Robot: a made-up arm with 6 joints. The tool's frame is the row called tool. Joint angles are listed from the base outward.
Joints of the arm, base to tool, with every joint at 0 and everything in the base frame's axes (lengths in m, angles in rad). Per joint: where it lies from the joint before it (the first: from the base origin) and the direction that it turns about. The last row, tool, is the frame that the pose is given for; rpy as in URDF.
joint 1: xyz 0 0 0.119 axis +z
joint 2: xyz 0 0 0 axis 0.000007 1 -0.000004
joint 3: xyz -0.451 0 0.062 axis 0.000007 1 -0.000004
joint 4: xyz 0.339 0 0.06 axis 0.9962 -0.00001 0.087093
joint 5: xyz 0 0 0 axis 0.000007 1 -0.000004
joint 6: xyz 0.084 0 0.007 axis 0.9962 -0.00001 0.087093
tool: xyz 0 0 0 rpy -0.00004 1.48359 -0.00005
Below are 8 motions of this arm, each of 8 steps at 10 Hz.
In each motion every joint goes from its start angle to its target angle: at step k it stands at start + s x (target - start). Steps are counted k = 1, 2, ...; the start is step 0. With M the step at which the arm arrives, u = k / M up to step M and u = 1 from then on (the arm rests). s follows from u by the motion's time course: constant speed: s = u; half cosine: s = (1 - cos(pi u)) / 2; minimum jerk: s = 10 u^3 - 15 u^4 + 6 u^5.
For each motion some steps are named. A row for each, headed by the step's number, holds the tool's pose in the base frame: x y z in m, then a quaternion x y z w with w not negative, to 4 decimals.
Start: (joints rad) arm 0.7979 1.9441 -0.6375 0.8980 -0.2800 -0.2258
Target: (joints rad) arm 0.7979 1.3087 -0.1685 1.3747 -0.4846 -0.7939
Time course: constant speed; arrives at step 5
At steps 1, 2, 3, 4, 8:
1: 0.2742 0.2496 0.1659 -0.0430 0.9517 0.0838 0.2924
2: 0.2467 0.2155 0.1917 -0.0436 0.9445 0.0701 0.3178
3: 0.2173 0.1794 0.2105 -0.0433 0.9380 0.0531 0.3398
4: 0.1865 0.1420 0.2222 -0.0422 0.9323 0.0333 0.3578
8: 0.1549 0.1041 0.2265 -0.0405 0.9275 0.0113 0.3714

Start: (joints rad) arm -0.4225 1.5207 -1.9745 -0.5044 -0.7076 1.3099
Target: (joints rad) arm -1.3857 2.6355 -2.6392 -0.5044 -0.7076 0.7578
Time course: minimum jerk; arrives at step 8
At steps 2, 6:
2: 0.3709 -0.1830 0.8269 0.0151 0.2627 0.1937 0.9451
6: 0.2488 -0.7560 0.4643 0.1894 0.3608 -0.3277 0.8524

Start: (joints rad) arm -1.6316 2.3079 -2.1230 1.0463 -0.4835 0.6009
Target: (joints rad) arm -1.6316 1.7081 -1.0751 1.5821 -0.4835 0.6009
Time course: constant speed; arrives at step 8
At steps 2, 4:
2: -0.0796 -0.7159 0.4172 0.6721 -0.2323 -0.1207 0.6927
4: -0.0774 -0.6526 0.4073 0.7095 -0.2839 -0.0988 0.6373

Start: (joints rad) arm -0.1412 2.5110 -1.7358 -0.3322 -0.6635 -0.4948
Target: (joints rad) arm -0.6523 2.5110 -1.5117 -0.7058 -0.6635 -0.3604
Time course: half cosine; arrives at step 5
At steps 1, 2, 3, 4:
1: 0.7524 -0.1258 0.1276 -0.2835 0.6769 -0.2409 0.6351
2: 0.7188 -0.2122 0.1062 -0.2747 0.7061 -0.2589 0.5991
3: 0.6621 -0.3094 0.0807 -0.2588 0.7427 -0.2731 0.5539
4: 0.6056 -0.3784 0.0609 -0.2417 0.7721 -0.2782 0.5178

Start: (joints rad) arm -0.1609 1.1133 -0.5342 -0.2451 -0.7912 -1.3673
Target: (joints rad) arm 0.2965 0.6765 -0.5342 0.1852 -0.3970 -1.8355
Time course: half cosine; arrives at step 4
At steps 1, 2, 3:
1: 0.2337 -0.0118 0.4503 -0.4358 0.4058 -0.5695 0.5666
2: 0.1842 0.0139 0.4723 -0.4430 0.3825 -0.5663 0.5803
3: 0.1302 0.0258 0.4855 -0.4567 0.3582 -0.5448 0.6052

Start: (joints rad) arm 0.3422 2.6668 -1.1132 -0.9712 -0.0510 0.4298
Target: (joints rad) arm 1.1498 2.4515 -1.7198 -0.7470 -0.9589 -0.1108
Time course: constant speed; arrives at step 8
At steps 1, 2, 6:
1: 0.4924 0.2458 -0.1277 -0.4892 0.8564 0.0556 0.1552
2: 0.4972 0.3219 -0.0975 -0.5451 0.7970 0.0994 0.2403
6: 0.3870 0.6079 0.0779 -0.6565 0.4419 0.2875 0.5395

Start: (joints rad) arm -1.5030 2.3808 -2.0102 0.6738 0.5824 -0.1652
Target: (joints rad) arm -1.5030 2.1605 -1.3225 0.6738 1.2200 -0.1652
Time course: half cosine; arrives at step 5
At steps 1, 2, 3, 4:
1: 0.0824 -0.7451 0.2516 0.7115 0.5870 -0.0267 0.3854
2: 0.0855 -0.6987 0.2241 0.7255 0.6139 0.0700 0.3032
3: 0.0873 -0.6315 0.1986 0.7274 0.6280 0.1921 0.1990
4: 0.0872 -0.5716 0.1857 0.7164 0.6237 0.2908 0.1146

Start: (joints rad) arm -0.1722 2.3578 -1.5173 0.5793 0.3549 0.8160
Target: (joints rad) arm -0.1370 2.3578 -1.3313 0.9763 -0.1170 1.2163
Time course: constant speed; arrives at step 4
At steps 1, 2, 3, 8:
1: 0.6628 -0.0965 0.0990 0.7174 0.6305 0.2409 0.1724
2: 0.6563 -0.0949 0.0892 0.7764 0.5450 0.2562 0.1859
3: 0.6476 -0.0948 0.0795 0.8271 0.4533 0.2653 0.2000
8: 0.6367 -0.0957 0.0701 0.8684 0.3569 0.2683 0.2157

